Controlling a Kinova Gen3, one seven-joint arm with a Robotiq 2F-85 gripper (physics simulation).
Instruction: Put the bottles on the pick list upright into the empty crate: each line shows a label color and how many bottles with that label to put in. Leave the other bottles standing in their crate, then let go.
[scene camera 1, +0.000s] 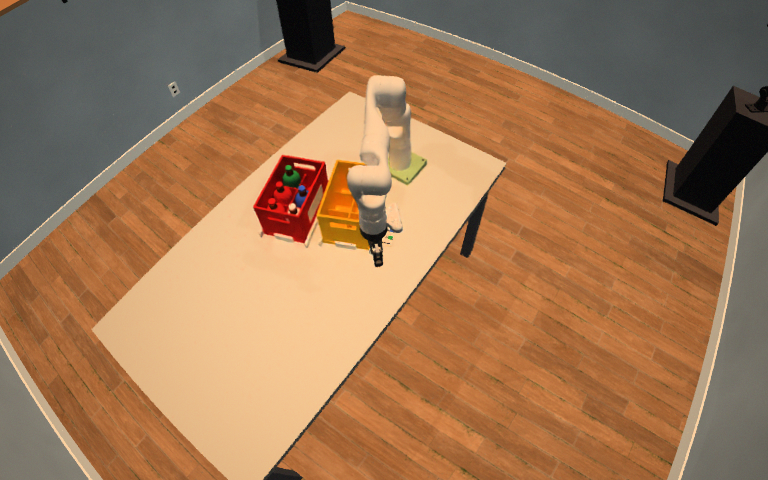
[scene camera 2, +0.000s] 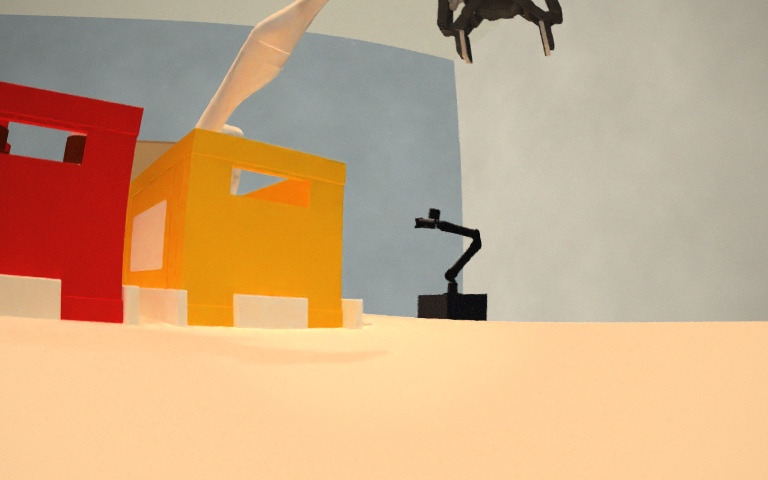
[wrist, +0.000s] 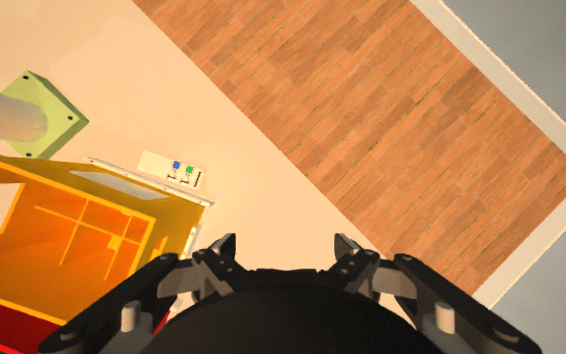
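I can see my gripper (scene camera 2: 507, 56), and the wrist view has my gripper too (wrist: 285, 244). There is also a pick list (wrist: 160, 166) that I can see.
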